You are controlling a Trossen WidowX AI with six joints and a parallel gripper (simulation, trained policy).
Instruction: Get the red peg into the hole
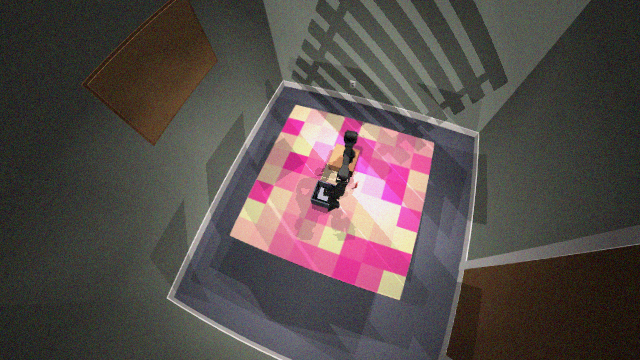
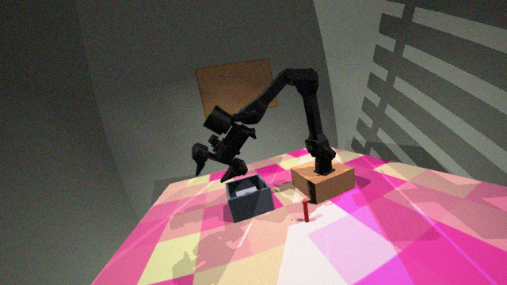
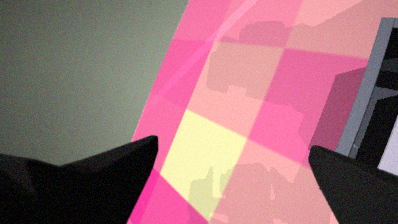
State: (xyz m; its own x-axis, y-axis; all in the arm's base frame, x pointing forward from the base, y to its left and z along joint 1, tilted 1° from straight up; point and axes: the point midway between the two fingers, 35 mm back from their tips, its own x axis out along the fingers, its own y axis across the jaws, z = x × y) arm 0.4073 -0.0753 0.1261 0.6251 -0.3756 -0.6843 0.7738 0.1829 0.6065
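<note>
Right now my gripper tip is 240 mm past the red peg, 170 mm to the right of it and 150 mm above it. Also, from my gripper tip: grey box 130 mm behind, 50 mm to the right, 160 mm below; pale plate 130 mm behind, 50 mm to the right, 140 mm below.
</note>
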